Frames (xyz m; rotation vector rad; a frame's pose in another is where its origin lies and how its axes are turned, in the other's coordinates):
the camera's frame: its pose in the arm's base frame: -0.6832 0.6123 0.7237 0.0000 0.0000 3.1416
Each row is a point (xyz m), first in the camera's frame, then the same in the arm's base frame.
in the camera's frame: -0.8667 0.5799 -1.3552
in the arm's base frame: 0.1835 0.0324 -0.6315
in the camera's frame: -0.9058 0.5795 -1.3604
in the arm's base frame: 0.2226 0.0328 -0.6367
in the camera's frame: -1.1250 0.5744 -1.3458
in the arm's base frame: 0.4418 0.0379 -0.6221
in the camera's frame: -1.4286 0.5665 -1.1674
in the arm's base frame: 0.7454 0.0458 -0.4437
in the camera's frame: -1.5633 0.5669 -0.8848
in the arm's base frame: 0.8801 0.0454 -0.1611
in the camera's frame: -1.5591 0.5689 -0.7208
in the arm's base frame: 0.8759 0.0434 0.0029
